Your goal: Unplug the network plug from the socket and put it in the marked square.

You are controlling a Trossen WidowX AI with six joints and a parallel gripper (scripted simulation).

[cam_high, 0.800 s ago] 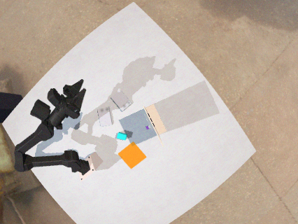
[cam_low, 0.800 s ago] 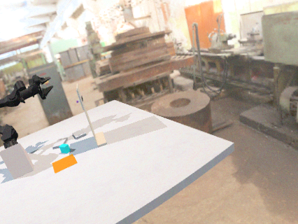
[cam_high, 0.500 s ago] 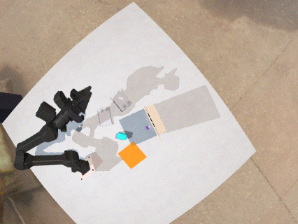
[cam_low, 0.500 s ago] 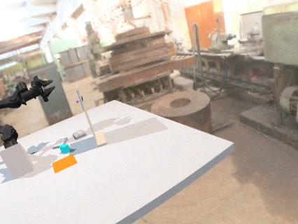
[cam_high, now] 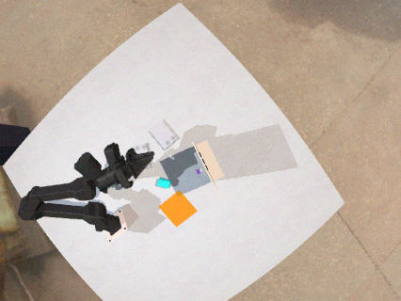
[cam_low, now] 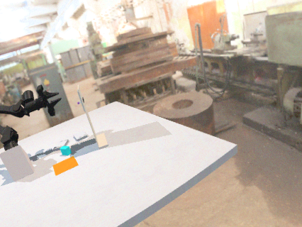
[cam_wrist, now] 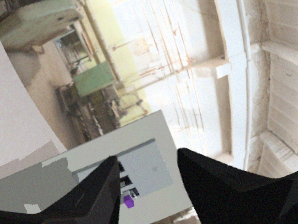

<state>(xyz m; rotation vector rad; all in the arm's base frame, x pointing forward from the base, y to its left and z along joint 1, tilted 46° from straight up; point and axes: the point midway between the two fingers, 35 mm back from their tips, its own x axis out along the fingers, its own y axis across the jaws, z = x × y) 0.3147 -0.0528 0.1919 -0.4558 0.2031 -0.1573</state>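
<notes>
Now: gripper tip 13 cm to the left of the network plug, 8 cm short of it and 5 cm above it. The rest, counted from my gripper tip: cyan block 28 cm below, 9 cm to the right, 9 cm behind; orange marked square 31 cm below, 21 cm to the right, 12 cm behind; upright panel 15 cm below, 12 cm to the right, 10 cm ahead.
</notes>
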